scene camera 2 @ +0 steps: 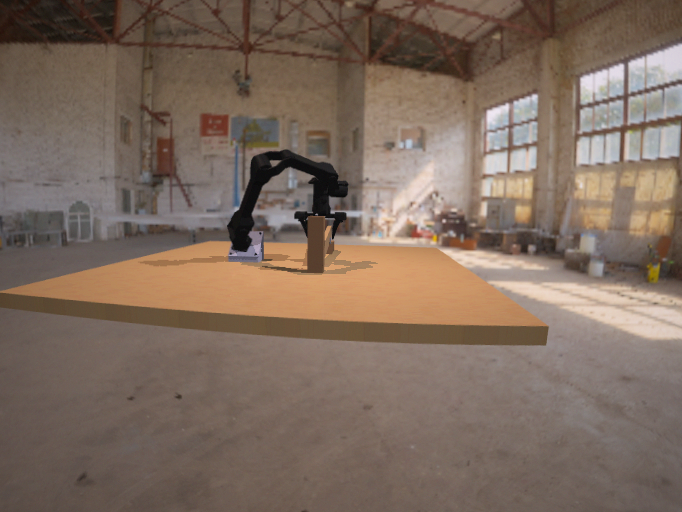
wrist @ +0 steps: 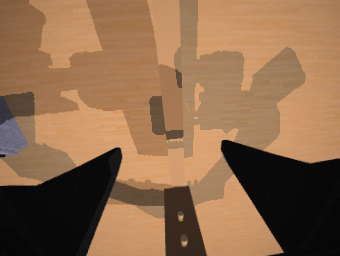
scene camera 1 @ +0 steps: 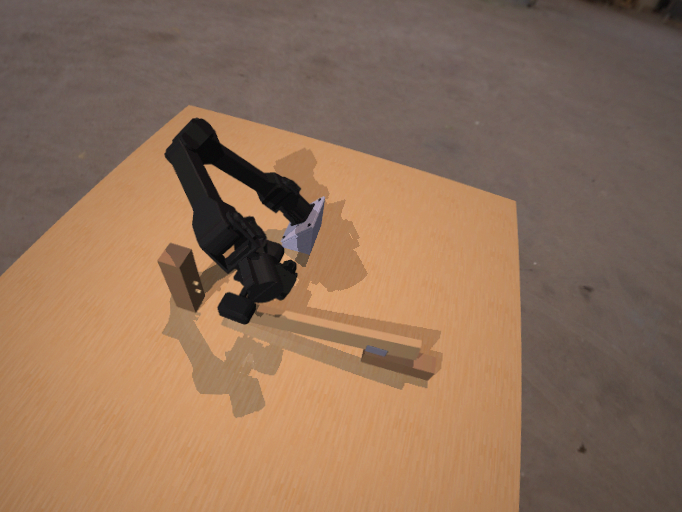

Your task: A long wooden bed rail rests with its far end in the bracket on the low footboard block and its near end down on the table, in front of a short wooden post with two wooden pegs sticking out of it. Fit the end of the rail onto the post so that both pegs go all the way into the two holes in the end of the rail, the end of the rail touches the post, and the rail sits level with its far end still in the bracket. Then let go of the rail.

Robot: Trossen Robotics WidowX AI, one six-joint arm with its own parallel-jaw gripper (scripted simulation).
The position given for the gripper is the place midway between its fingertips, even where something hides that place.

The gripper shows in scene camera 2 (320, 239), in the wrist view (172, 148) and in scene camera 1 (254, 300).
